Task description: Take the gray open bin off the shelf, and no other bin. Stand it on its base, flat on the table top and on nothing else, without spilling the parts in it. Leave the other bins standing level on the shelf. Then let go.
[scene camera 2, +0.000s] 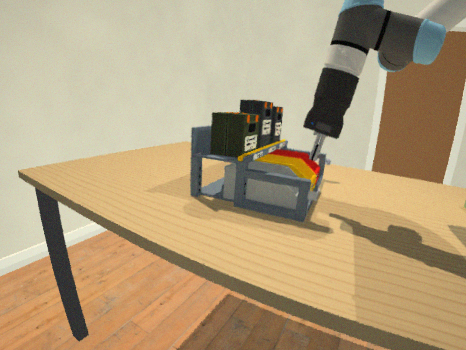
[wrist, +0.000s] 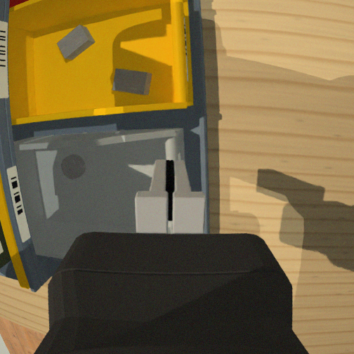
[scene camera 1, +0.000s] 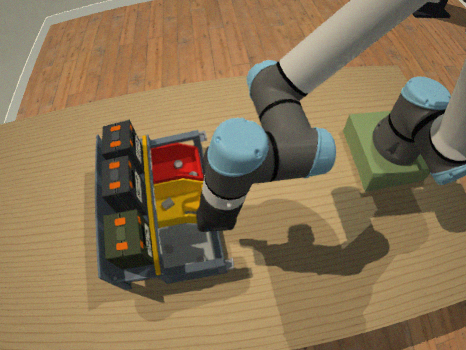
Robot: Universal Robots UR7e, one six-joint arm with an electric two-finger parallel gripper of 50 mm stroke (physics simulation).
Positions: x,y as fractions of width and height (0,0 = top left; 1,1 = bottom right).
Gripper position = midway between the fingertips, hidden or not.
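A gray open bin is visible in the wrist view (0.33,0.46), in scene camera 1 (0.40,0.69) and in scene camera 2 (0.61,0.56). My gripper is visible in scene camera 1 (0.45,0.63), in scene camera 2 (0.67,0.46) and in the wrist view (0.48,0.50).
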